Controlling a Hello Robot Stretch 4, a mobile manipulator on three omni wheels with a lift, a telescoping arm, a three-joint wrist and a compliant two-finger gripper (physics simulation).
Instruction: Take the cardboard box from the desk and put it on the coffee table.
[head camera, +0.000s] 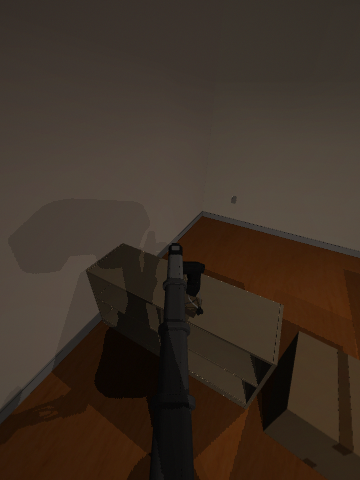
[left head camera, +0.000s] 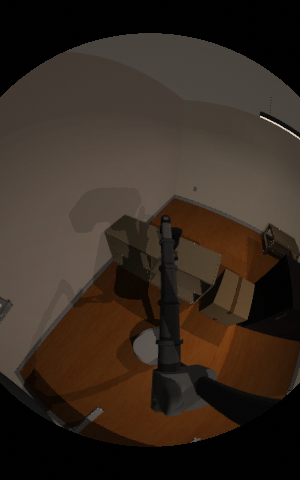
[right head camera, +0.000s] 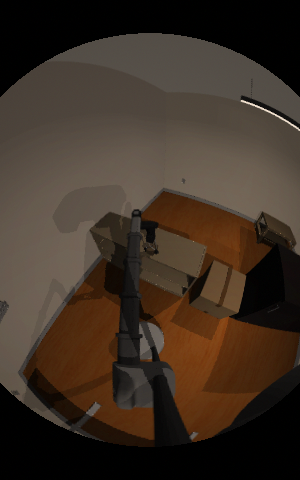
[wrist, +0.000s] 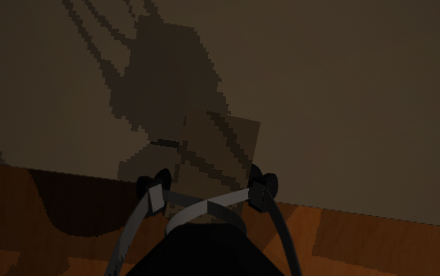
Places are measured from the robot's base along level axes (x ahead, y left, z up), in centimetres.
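Pixels of known places: gripper, fingertip midpoint: (head camera: 190, 311) (right head camera: 150, 251) (wrist: 208, 181); robot's base at its link origin: (left head camera: 153, 345) (right head camera: 143, 339).
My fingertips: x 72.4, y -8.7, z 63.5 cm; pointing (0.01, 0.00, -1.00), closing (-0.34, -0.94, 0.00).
Observation:
For each thing: its top centre in the pictures, then the offset to it from my fingertips. "spot": a spot on its surface instead.
- small brown cardboard box at its top centre: (wrist: 212, 170) (head camera: 193, 302) (right head camera: 151, 246) dy -1.1, dx +1.6, dz +4.9 cm
- large taped carton at its top centre: (head camera: 344, 391) (right head camera: 225, 284) (left head camera: 236, 292) dy -76.5, dx -26.7, dz -25.6 cm
- furniture at a spot on its surface: (right head camera: 270, 295) spot: dy -98.0, dx -56.4, dz +8.0 cm
A small brown cardboard box (wrist: 200, 137) (head camera: 191, 306) is between the two fingertips of my gripper (wrist: 208, 181) (right head camera: 151, 248), which is shut on it. The box is over the front part of the top of the long, low, pale coffee table (head camera: 240, 315) (left head camera: 200, 257) (right head camera: 180, 250) (wrist: 325, 100), which has open shelves in its front. In the wrist view the box's near end reaches past the table's front edge, over the floor. Whether the box touches the top cannot be told. In the left head view the arm largely hides gripper and box. The desk cannot be made out for certain.
A large taped carton (head camera: 320, 385) (left head camera: 230, 297) (right head camera: 220, 290) stands on the floor right of the table. A big black piece of furniture (left head camera: 275, 305) (right head camera: 270, 295) is beyond it, and a small wooden unit (left head camera: 282, 237) (right head camera: 277, 229) stands farther back. A wall runs behind the table's left end.

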